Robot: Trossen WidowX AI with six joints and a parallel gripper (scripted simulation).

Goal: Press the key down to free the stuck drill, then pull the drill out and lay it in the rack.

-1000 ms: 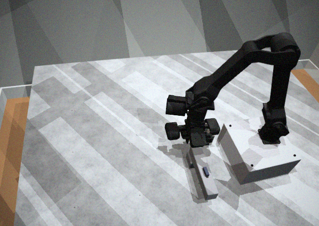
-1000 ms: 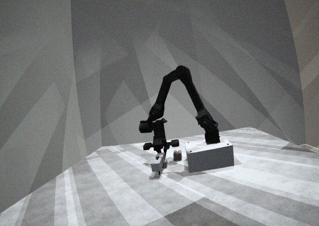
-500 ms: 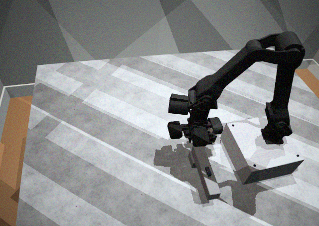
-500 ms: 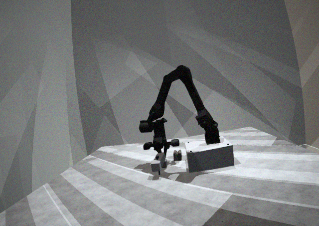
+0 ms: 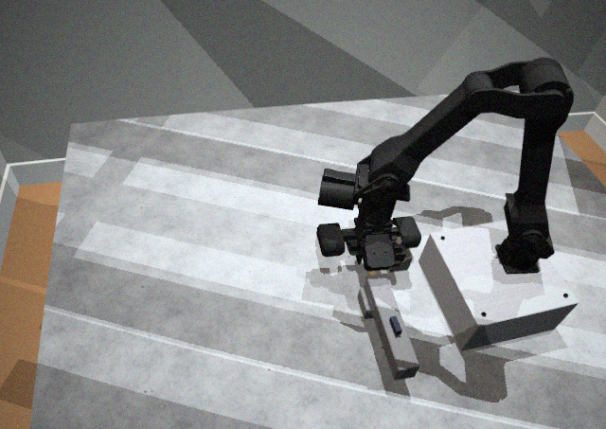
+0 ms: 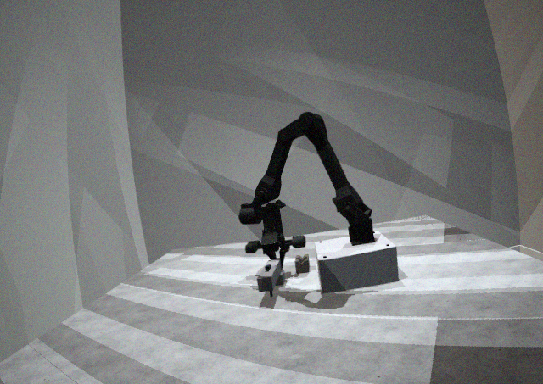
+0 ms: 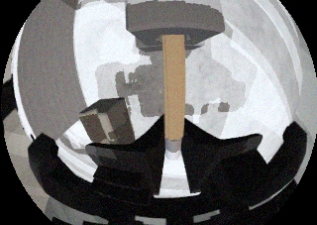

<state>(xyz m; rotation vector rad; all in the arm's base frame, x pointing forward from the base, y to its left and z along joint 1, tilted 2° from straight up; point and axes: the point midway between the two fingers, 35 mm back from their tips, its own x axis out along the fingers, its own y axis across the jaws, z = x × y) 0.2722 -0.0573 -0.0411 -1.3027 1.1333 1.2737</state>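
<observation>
My gripper tip is now 4 cm to the right of the drill and 4 cm below it. Also, from my gripper tip: housing block: 15 cm to the left, 3 cm above, 2 cm behind; then blue key: 18 cm to the left, 4 cm above, 2 cm behind; then notched rack: 7 cm behind, 2 cm to the right, 1 cm above.
</observation>
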